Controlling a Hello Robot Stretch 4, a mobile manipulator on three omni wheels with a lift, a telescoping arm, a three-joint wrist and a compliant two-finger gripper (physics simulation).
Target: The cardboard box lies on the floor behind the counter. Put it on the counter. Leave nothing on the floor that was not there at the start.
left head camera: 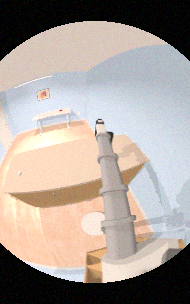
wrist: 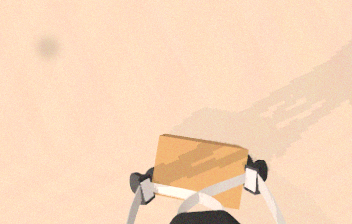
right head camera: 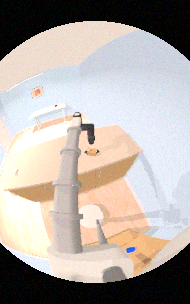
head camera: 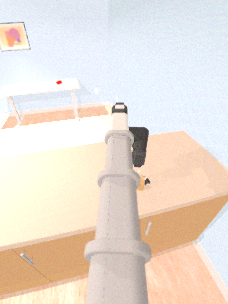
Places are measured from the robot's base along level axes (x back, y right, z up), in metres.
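Pixels of known places: gripper, between the fingertips: [wrist: 197,172] [right head camera: 91,152]; robot's base, origin of its link: [left head camera: 93,222] [right head camera: 90,215].
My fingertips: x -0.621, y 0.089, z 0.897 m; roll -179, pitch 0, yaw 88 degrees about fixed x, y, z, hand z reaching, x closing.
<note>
Ahead of a thing's pixels: the offset from my fingertips to its top centre. Level surfaces: height alone.
The cardboard box {dz +0.036, dx -0.008, dy +0.001 m} [head camera: 141,184] [right head camera: 92,152] [wrist: 200,162] is a small orange-brown block. My gripper [right head camera: 92,151] [wrist: 197,172] is shut on it, with one dark fingertip at each side. The box is low over the right part of the counter {dz -0.015 m} [head camera: 50,195] [left head camera: 55,162] [right head camera: 42,167] [wrist: 100,100]. Its shadow lies close beside its far edge in the wrist view, and a thin dark side face shows there. Whether its underside touches the counter top is hidden. In the head camera view the arm covers part of the box; in the left head view the arm hides the gripper.
A white table {dz -0.205 m} [head camera: 40,88] [left head camera: 50,114] [right head camera: 47,110] with a red object [head camera: 59,82] stands by the back wall. A small pale object {dz +0.009, dx +0.210, dy -0.931 m} [left head camera: 20,173] is on the counter's left part. A pale disc [left head camera: 92,223] [right head camera: 91,215] lies on the floor. A blue item {dz -0.332, dx +1.147, dy +0.338 m} [right head camera: 131,249] is in a brown tray near the base.
</note>
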